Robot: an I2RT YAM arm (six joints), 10 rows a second.
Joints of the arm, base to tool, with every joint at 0 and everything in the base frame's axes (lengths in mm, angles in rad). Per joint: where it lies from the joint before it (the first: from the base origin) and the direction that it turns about. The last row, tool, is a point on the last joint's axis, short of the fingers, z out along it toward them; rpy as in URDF.
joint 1: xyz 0 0 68 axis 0 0 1
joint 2: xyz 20 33.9 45.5 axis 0 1 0
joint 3: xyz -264 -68.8 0 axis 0 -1 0
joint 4: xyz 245 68.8 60 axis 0 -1 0
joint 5: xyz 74 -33.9 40.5 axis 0 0 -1
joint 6: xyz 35.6 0 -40.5 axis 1 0 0
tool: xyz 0 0 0 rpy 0 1.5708 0
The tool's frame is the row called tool.
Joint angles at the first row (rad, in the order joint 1, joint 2, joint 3, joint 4, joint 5, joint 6):
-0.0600 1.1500 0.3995 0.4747 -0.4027 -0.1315
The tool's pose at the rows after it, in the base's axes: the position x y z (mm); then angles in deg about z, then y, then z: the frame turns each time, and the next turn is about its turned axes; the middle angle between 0 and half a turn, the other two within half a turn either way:
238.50, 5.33, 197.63, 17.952, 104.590, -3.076
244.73, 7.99, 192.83, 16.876, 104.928, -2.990
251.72, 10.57, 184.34, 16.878, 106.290, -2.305
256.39, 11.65, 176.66, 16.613, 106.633, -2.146
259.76, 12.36, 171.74, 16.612, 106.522, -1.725
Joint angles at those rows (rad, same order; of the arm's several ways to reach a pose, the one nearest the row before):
-0.0257 1.1781 0.3913 0.5175 -0.3277 -0.1423
-0.0094 1.2260 0.3972 0.5563 -0.2934 -0.1328
0.0030 1.2876 0.4053 0.5862 -0.2796 -0.1242
0.0085 1.3392 0.4035 0.6342 -0.2694 -0.1200
0.0115 1.3762 0.4027 0.6743 -0.2667 -0.1112

